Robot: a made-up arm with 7 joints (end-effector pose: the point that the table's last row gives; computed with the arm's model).
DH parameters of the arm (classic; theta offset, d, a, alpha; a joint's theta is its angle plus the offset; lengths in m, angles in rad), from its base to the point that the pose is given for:
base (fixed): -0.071 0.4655 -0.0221 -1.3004
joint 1: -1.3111 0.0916 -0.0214 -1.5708
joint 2: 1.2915 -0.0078 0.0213 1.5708
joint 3: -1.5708 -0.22 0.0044 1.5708
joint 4: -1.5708 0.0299 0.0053 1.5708
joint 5: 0 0.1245 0.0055 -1.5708
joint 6: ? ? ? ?
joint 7: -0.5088 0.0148 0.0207 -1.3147
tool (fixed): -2.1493 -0.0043 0 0
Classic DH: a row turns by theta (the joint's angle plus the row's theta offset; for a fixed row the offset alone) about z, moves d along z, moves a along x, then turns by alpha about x.
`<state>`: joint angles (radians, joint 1 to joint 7).
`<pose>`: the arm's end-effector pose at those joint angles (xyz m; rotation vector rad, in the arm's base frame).
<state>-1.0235 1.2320 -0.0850 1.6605 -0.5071 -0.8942 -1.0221</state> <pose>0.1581 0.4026 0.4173 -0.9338 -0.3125 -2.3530</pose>
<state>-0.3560 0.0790 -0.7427 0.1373 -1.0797 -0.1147 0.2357</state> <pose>0.1437 -0.0064 0.2350 2.1420 1.7056 1.3000</pose>
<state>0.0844 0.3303 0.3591 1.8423 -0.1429 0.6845 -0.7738</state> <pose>-0.2118 0.1849 0.1573 -1.9110 -1.0752 1.0141</pose>
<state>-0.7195 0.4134 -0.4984 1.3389 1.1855 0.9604 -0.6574</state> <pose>0.1891 0.2350 0.1784 -1.3194 1.0933 -0.4505</pose>
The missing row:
joint 6: -1.5708 0.0092 0.0315 1.5708
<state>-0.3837 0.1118 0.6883 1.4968 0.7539 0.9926 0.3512</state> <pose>-0.0271 0.1451 0.0813 -1.6618 0.3697 0.0116</pose>
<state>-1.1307 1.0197 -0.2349 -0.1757 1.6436 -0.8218 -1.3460</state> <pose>0.2251 0.1946 0.4790 -0.1118 2.0900 -0.7534</pose>
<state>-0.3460 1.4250 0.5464 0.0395 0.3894 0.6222 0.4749</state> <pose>0.1196 0.3500 0.5423 0.5897 -0.0643 -1.3158</pose>
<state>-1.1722 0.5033 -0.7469 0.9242 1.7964 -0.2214 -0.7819</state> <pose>0.3243 0.1378 0.3155 -0.4559 2.2767 -1.0618</pose>
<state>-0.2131 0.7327 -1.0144 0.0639 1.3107 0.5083 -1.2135</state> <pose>0.0722 0.1573 0.1953 -1.5427 2.1428 -1.0480</pose>
